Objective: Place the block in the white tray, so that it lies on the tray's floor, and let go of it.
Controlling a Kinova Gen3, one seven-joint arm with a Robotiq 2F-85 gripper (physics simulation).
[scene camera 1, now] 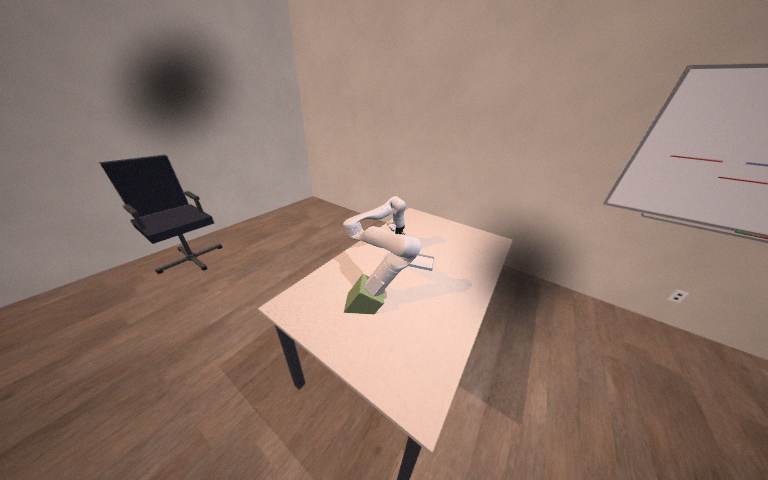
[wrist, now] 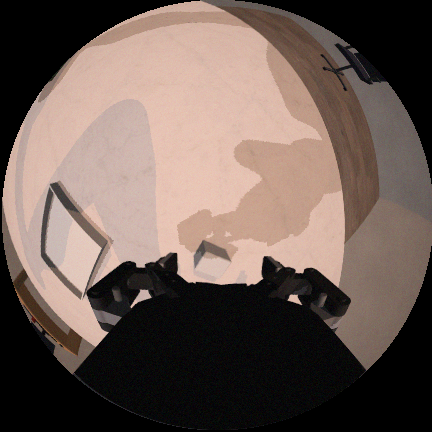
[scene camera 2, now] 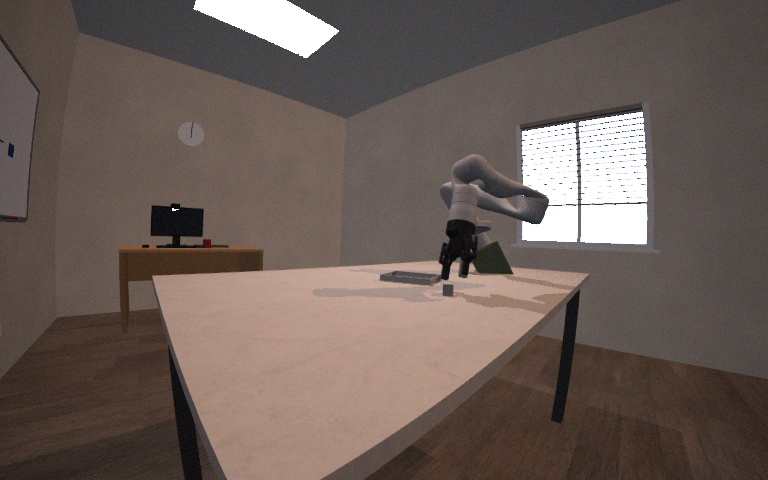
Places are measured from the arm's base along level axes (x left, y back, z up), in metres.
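Pixels of known places: gripper, fingertip midpoint: (wrist: 219, 264) (scene camera 2: 452, 278); arm's base, link origin: (scene camera 1: 373, 287) (scene camera 2: 481, 247).
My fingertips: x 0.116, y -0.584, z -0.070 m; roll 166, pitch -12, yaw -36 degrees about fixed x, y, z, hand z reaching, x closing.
Note:
For each thing: its top centre in the pictures, then the offset to it from my fingertips. Level surfaces: height alone.
- small grey block, top centre: (wrist: 212, 266) (scene camera 2: 448, 283) dx -0.010, dy -0.006, dz -0.012 m
- white tray, top centre: (wrist: 59, 253) (scene camera 2: 411, 274) (scene camera 1: 420, 259) dx -0.205, dy +0.133, dz -0.022 m
- table, surface height: dz -0.041 m
The small grey block (scene camera 2: 448, 289) (wrist: 212, 261) stands on the table, apart from the tray. The white tray (scene camera 1: 433, 263) (scene camera 2: 408, 279) (wrist: 46, 225) lies on the table, to the left of the block in the second scene view and in the wrist view. My gripper (scene camera 1: 398, 230) (scene camera 2: 454, 277) (wrist: 219, 264) is open and empty, pointing down. In the second scene view its fingertips are above the block's top. In the wrist view the block shows between and a little beyond the fingertips. The block is hidden in the first scene view.
The table (scene camera 1: 396, 350) (scene camera 2: 339, 339) bears the green wedge-shaped base (scene camera 1: 362, 300) (scene camera 2: 493, 259) of the arm. The table's edge curves past the right of the wrist view. A desk (scene camera 2: 192, 263) with a monitor and an office chair (scene camera 1: 169, 220) stand away from the table.

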